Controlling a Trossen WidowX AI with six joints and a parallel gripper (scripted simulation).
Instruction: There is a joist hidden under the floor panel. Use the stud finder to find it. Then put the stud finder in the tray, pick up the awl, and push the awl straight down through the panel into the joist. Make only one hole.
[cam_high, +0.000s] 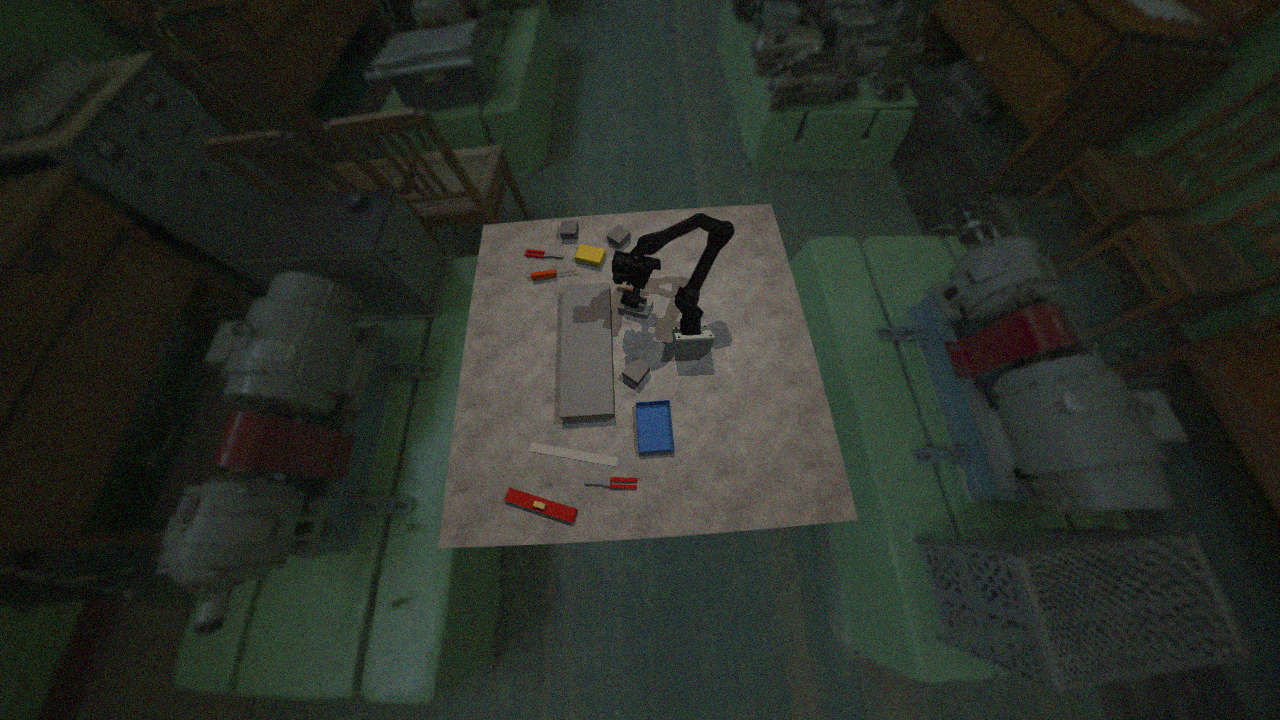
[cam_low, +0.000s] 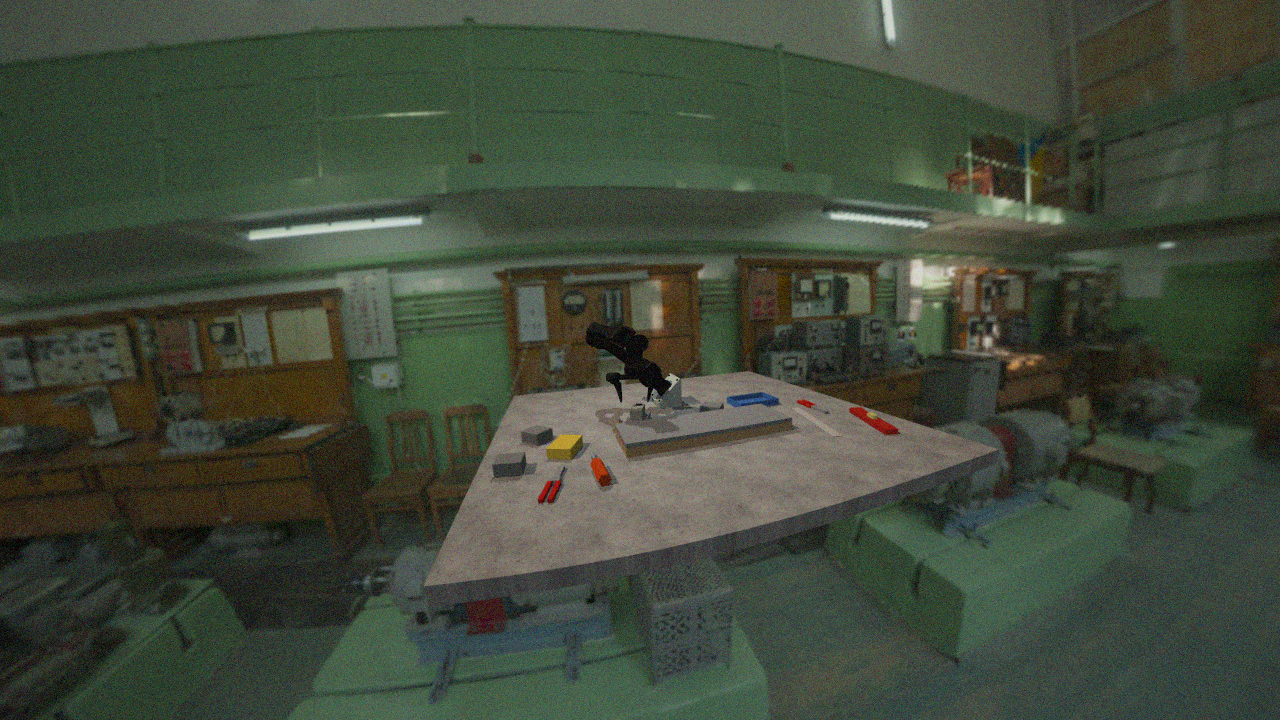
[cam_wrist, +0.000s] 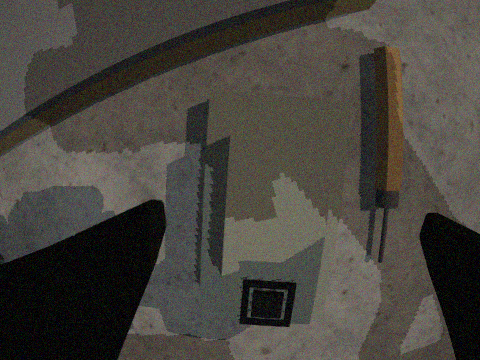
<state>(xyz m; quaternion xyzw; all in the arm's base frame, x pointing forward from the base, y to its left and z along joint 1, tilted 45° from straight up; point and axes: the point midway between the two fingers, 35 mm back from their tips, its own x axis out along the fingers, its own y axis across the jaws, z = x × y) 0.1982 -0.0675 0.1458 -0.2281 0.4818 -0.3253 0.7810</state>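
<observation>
Now: the stud finder 2 cm behind my gripper tip, 1 cm to the left of it and 3 cm below it. Also, from my gripper tip: dark display: 4 cm behind, 2 cm to the left, 2 cm below; awl: 1 cm behind, 6 cm to the right, 7 cm below; yellow block: 18 cm ahead, 23 cm to the right, 6 cm below.
</observation>
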